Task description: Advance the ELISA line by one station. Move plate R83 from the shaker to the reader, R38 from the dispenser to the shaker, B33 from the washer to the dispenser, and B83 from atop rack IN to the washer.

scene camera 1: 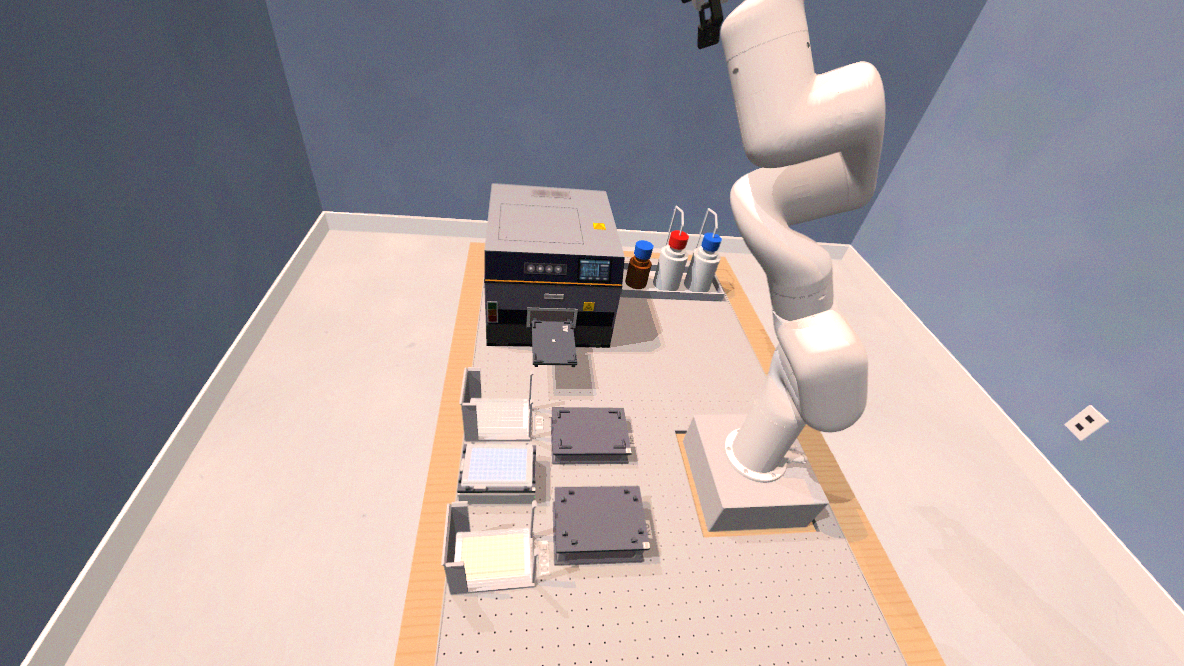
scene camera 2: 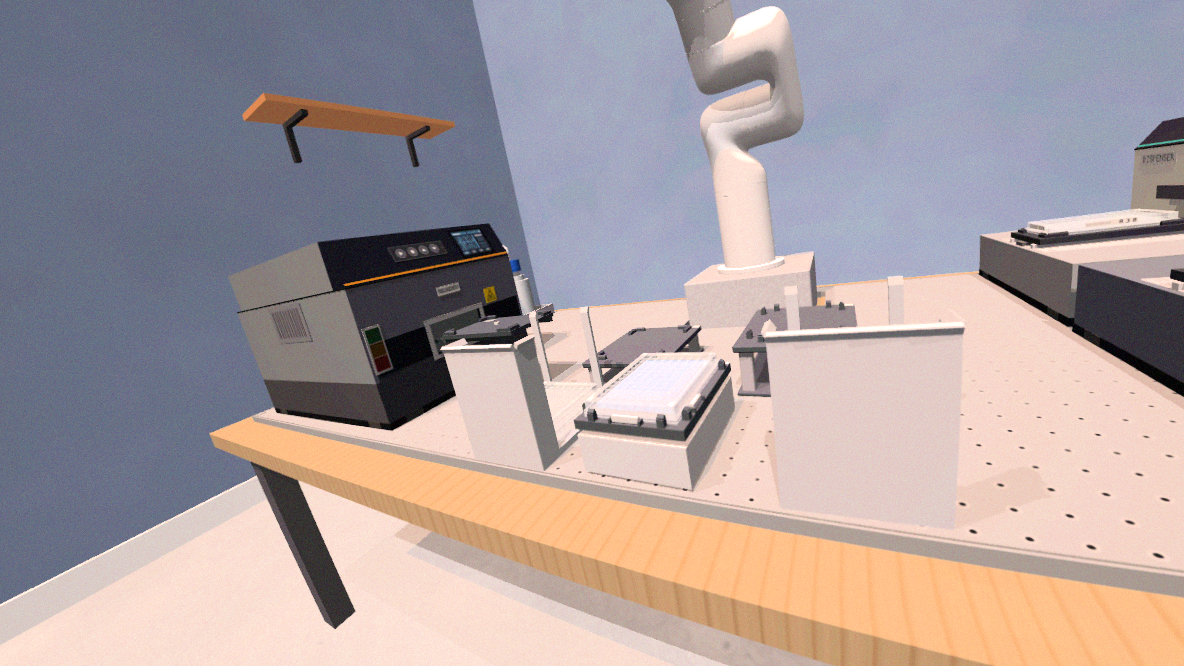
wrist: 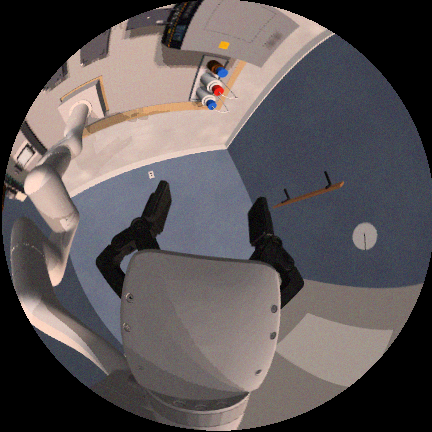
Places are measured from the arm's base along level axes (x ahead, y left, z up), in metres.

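Pixels of known places: gripper, fingertip midpoint: (scene camera 1: 699,21) (wrist: 212,196); arm's base, origin of the base link: (scene camera 1: 754,455) (scene camera 2: 750,267) (wrist: 80,109).
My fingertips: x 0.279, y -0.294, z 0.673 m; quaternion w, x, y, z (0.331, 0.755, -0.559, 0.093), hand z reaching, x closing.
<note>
For each thing: its top centre in the pictures, then the offset to it from my fingertips. "spot": a spot on its surface instead.
- clear plate, middle of its top: (scene camera 2: 655,374) (scene camera 1: 498,462) dx +0.224, dy +0.388, dz -0.691 m
- white plate, middle of its top: (scene camera 2: 540,403) (scene camera 1: 498,413) dx +0.258, dy +0.249, dz -0.725 m
- far rack, middle of its top: (scene camera 2: 521,325) (scene camera 1: 498,385) dx +0.258, dy +0.249, dz -0.632 m
- yellowish plate, middle of its top: (scene camera 1: 492,553) dx +0.197, dy +0.542, dz -0.725 m
- dispenser, surface spot: (scene camera 2: 1155,186) spot: dx -0.494, dy +0.854, dz -0.634 m
- dark-fronted instrument, middle of its top: (scene camera 2: 364,247) (scene camera 1: 552,217) dx +0.229, dy -0.209, dz -0.489 m
My gripper (wrist: 212,196) is open and empty, high above the bench; part of it shows at the top edge of scene camera 1. A clear plate (scene camera 1: 498,463) (scene camera 2: 654,385) lies on a low stand between two racks. A white plate (scene camera 1: 503,418) sits in the far rack (scene camera 1: 470,414) (scene camera 2: 488,405), and a yellowish plate (scene camera 1: 494,559) in the near rack (scene camera 1: 456,559) (scene camera 2: 865,422). Another plate (scene camera 2: 1092,222) lies on a grey unit near the dispenser (scene camera 2: 1155,186). Plate names are not clearly readable. A dark-fronted instrument (scene camera 1: 550,289) (scene camera 2: 413,314) has its bare tray (scene camera 1: 553,343) out.
Two dark raised platforms (scene camera 1: 589,430) (scene camera 1: 600,520) stand between the racks and the arm's base (scene camera 1: 745,488) (scene camera 2: 749,289). Bottles (scene camera 1: 670,269) (wrist: 207,82) stand in a tray beside the instrument. A wooden shelf (scene camera 2: 347,115) (wrist: 310,195) is on the wall.
</note>
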